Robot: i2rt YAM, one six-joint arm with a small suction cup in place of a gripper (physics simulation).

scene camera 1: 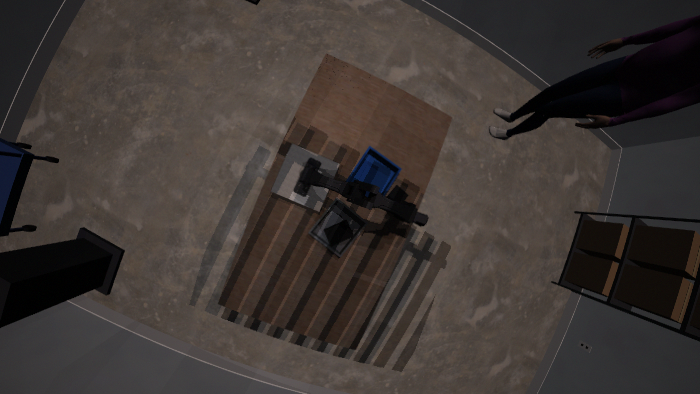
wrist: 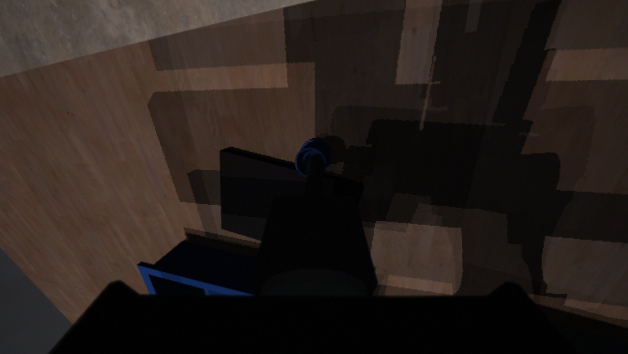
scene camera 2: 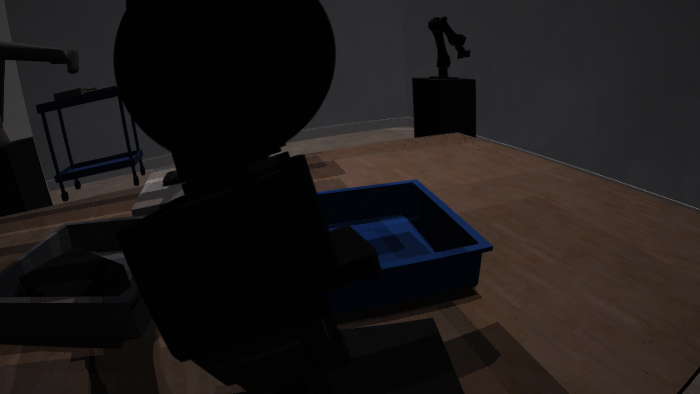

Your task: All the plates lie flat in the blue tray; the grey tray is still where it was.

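Where they show: hand, tool point: [wrist: 314,149]; arm's base, link origin: [scene camera 1: 307,177].
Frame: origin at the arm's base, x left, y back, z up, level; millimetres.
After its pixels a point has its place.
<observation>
A dark flat plate [scene camera 2: 400,345] @(x 150, y -497, z -42 mm) [wrist: 245,192] @(x 151, y -525, z -42 mm) lies on the table beside the blue tray. The blue tray [scene camera 1: 391,186] @(x 157, y -432, z -2 mm) [scene camera 2: 452,252] @(x 234, y -439, z -2 mm) [wrist: 165,274] @(x 243, y -441, z -2 mm) shows a bare blue floor where visible; part is hidden by the arm. The grey tray [scene camera 1: 325,246] @(x -292, y -247, z -3 mm) [scene camera 2: 65,320] @(x -177, y -377, z -32 mm) stands on its other side and holds a dark angular shape [scene camera 1: 340,232] @(x -195, y -292, z -17 mm) [scene camera 2: 75,275] @(x -186, y -301, z -18 mm), perhaps a tilted plate. My suction cup [wrist: 315,155] is low at the plate's edge, its lip seemingly just past it over the table, with nothing visibly held. The arm hides the cup in both scene views.
The arm [scene camera 1: 330,184] @(x 6, y -129, z 219 mm) stands on a pale base block [scene camera 1: 292,197] @(x -133, y 23, z 0 mm) and reaches over the blue tray's edge and the plate. A person [scene camera 1: 595,95] stands off the table. A shelf rack [scene camera 1: 632,235], a black pedestal [scene camera 1: 55,267] and a blue cart [scene camera 2: 95,165] stand farther out.
</observation>
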